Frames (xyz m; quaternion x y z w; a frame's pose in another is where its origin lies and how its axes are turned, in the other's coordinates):
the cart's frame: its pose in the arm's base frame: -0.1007 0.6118 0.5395 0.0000 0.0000 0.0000 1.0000
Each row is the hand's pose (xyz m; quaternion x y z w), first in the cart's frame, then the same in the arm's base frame.
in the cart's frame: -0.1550 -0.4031 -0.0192 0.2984 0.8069 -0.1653 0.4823
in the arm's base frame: -0.2557 0.2087 0.5203 0.2984 0.8069 -0.1653 0.4823
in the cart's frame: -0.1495 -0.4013 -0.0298 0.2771 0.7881 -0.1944 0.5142
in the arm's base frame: -0.2502 0.2105 0.5097 0.2771 0.7881 -0.1944 0.5142
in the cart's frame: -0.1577 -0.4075 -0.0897 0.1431 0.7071 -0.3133 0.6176
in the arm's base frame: -0.2584 0.2043 0.4498 0.1431 0.7071 -0.3133 0.6176
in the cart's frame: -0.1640 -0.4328 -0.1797 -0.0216 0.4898 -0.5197 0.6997
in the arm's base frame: -0.2647 0.1790 0.3598 -0.0216 0.4898 -0.5197 0.6997
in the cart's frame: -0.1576 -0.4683 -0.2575 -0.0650 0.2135 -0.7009 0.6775
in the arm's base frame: -0.2583 0.1435 0.2820 -0.0650 0.2135 -0.7009 0.6775
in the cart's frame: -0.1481 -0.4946 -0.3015 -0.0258 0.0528 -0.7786 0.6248
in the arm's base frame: -0.2488 0.1172 0.2380 -0.0258 0.0528 -0.7786 0.6248
